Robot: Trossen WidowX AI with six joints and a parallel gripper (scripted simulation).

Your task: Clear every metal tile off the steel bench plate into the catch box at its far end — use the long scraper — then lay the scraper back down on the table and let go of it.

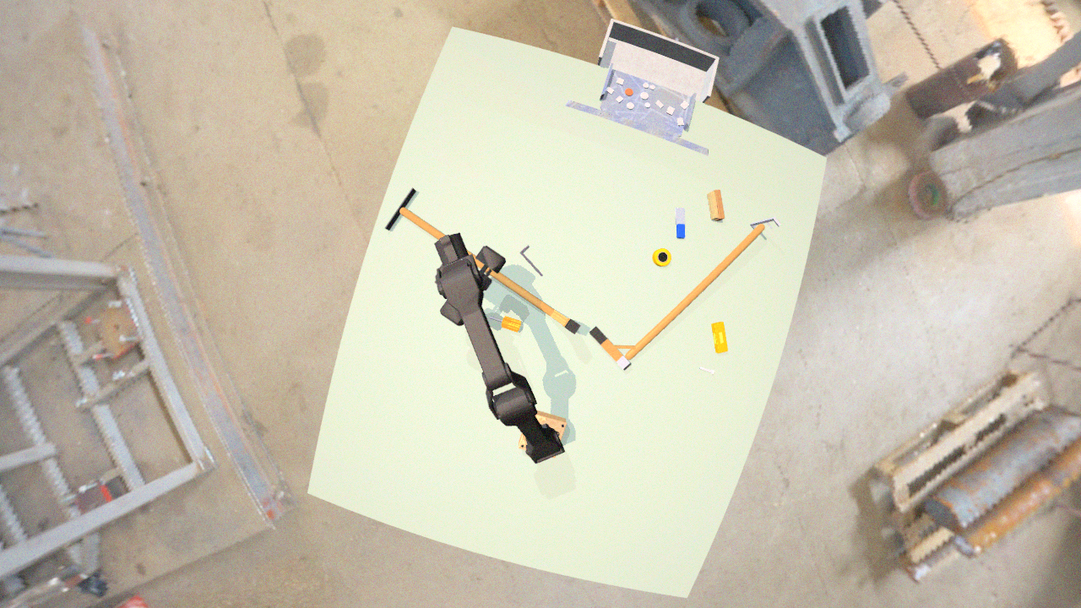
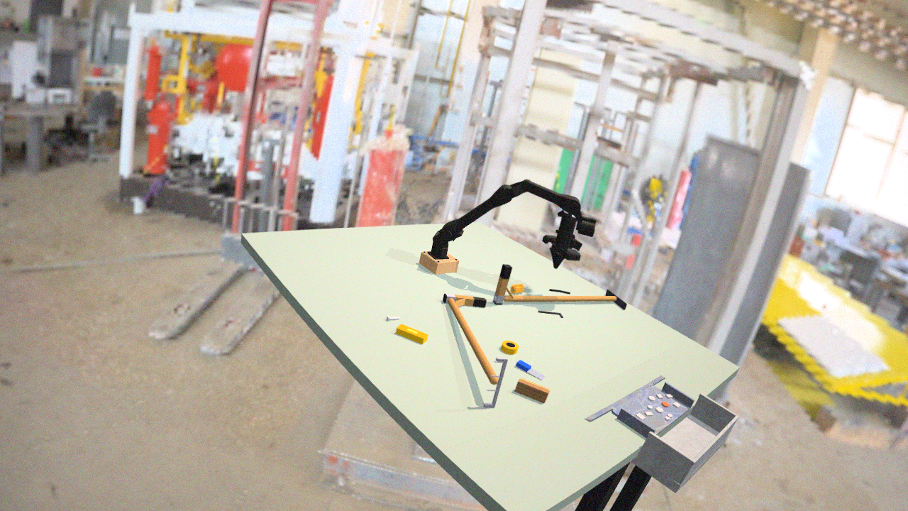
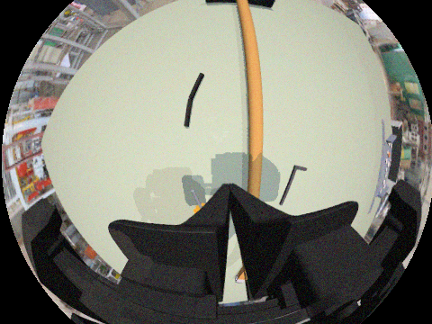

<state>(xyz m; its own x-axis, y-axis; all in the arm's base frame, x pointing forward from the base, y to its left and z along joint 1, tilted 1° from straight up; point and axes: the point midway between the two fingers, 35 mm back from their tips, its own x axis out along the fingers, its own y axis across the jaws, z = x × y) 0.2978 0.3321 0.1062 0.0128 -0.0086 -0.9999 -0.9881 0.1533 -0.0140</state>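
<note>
Now: the long scraper 6 cm below my gripper tip, 6 cm ahead of it and 2 cm to the left of it. Round my gripper tip: black bent piece 12 cm below, 10 cm to the left, 3 cm behind; yellow tape roll 42 cm to the right, 30 cm ahead, 11 cm below; yellow-handled screwdriver 11 cm below, 10 cm to the right, 6 cm behind.
</note>
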